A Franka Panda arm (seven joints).
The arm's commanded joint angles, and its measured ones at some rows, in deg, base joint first. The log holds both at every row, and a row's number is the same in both.
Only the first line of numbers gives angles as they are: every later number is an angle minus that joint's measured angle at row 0.
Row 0, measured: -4.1 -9.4 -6.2 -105.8 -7.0 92.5 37.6
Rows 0 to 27, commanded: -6.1 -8.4 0.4 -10.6 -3.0 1.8 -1.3; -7.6 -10.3 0.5 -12.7 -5.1 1.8 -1.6; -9.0 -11.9 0.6 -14.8 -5.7 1.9 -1.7; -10.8 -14.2 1.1 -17.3 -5.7 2.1 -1.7; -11.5 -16.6 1.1 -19.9 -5.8 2.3 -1.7; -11.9 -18.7 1.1 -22.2 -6.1 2.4 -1.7; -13.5 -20.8 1.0 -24.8 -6.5 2.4 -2.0; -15.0 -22.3 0.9 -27.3 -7.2 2.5 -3.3; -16.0 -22.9 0.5 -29.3 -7.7 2.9 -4.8; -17.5 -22.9 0.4 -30.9 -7.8 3.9 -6.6; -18.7 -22.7 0.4 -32.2 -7.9 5.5 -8.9; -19.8 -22.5 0.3 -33.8 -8.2 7.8 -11.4; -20.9 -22.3 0.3 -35.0 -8.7 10.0 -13.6; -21.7 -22.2 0.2 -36.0 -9.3 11.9 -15.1; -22.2 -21.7 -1.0 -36.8 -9.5 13.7 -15.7; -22.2 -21.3 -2.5 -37.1 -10.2 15.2 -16.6; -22.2 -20.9 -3.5 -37.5 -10.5 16.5 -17.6; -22.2 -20.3 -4.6 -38.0 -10.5 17.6 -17.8; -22.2 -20.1 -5.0 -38.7 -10.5 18.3 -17.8; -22.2 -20.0 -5.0 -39.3 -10.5 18.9 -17.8; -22.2 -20.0 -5.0 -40.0 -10.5 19.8 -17.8; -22.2 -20.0 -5.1 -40.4 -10.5 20.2 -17.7; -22.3 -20.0 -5.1 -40.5 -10.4 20.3 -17.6; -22.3 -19.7 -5.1 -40.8 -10.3 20.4 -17.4; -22.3 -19.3 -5.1 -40.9 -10.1 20.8 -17.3; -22.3 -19.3 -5.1 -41.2 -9.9 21.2 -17.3; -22.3 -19.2 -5.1 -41.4 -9.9 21.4 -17.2; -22.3 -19.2 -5.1 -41.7 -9.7 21.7 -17.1
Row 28, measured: -21.9 -19.4 -5.5 -40.3 -9.6 19.5 -17.5
